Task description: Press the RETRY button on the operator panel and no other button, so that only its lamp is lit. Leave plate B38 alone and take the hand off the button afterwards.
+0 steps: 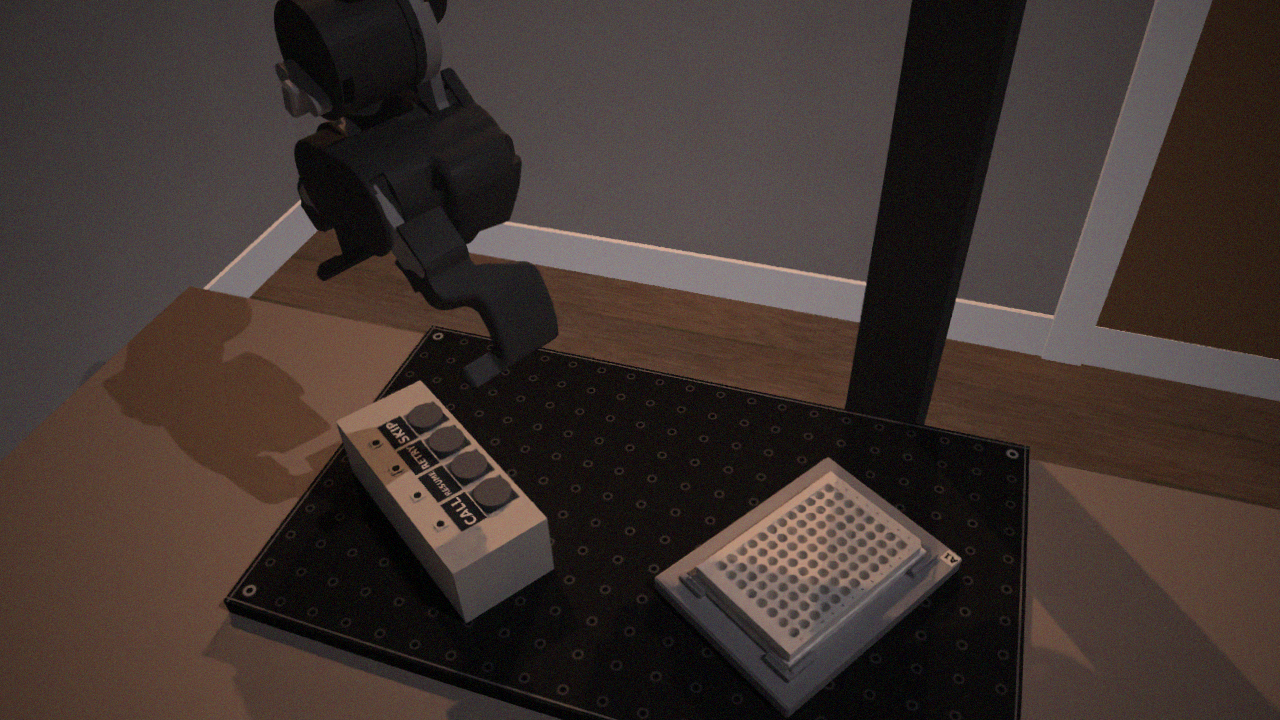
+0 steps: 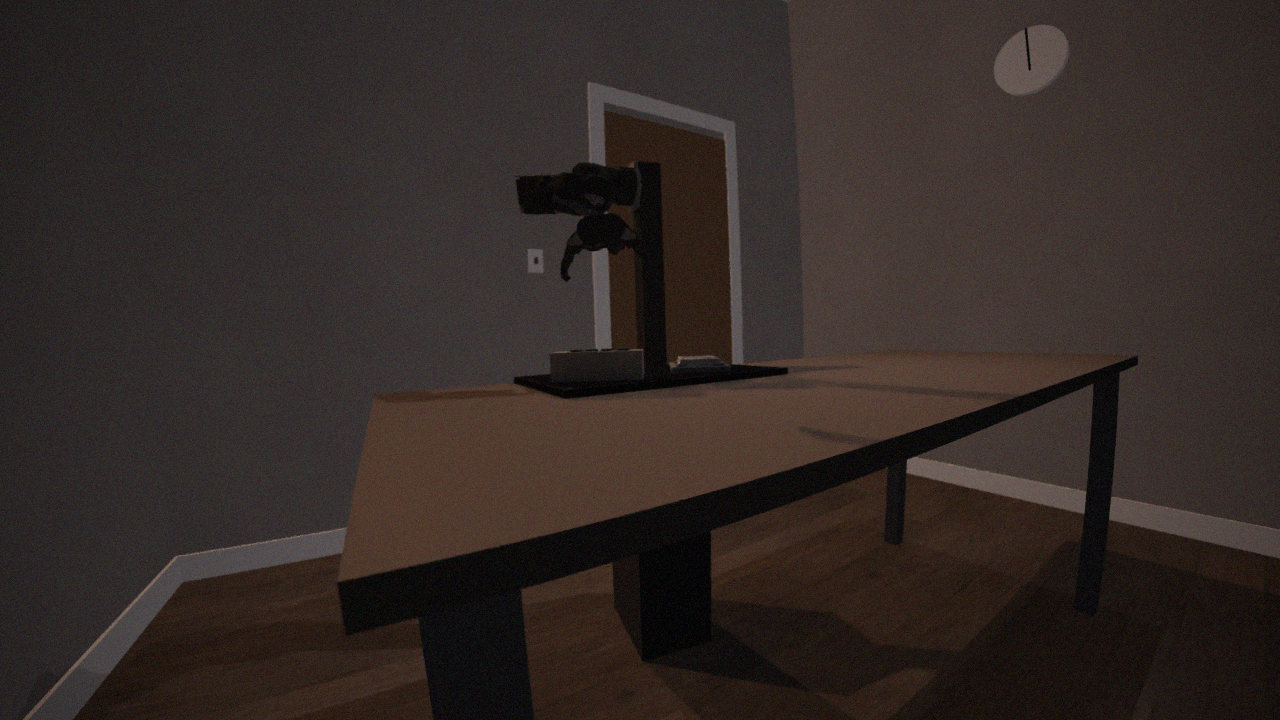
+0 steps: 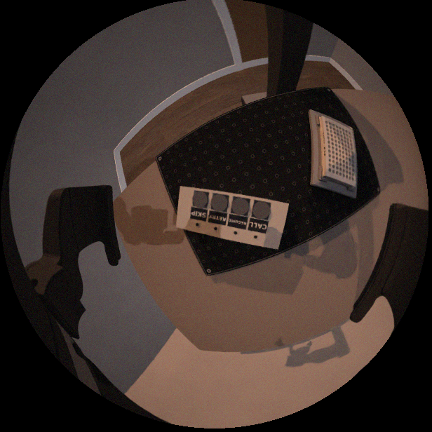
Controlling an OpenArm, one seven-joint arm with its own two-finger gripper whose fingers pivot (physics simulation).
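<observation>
The operator panel (image 1: 503,559) (image 2: 597,365) (image 3: 183,205) is a pale box with four grey round buttons in a row. The RETRY button (image 1: 446,439) (image 3: 219,202) is second from the SKIP end, between SKIP (image 1: 425,415) (image 3: 200,199) and RESUME (image 1: 469,465) (image 3: 240,206); CALL (image 1: 491,493) (image 3: 261,209) is at the other end. The small lamps look dark, including the RETRY lamp (image 1: 396,468) (image 3: 215,228). My gripper (image 1: 404,319) (image 3: 218,253) is open and empty, well above the panel, touching no button. The white well plate (image 1: 814,564) (image 3: 341,152) sits in its grey holder; no B38 marking is readable.
The panel and the plate holder (image 1: 716,617) stand apart on a black perforated board (image 1: 617,429) (image 3: 235,145). A dark upright post (image 1: 930,214) (image 2: 650,268) (image 3: 285,50) rises at the board's back edge. The brown table (image 1: 80,555) (image 2: 537,465) extends around the board.
</observation>
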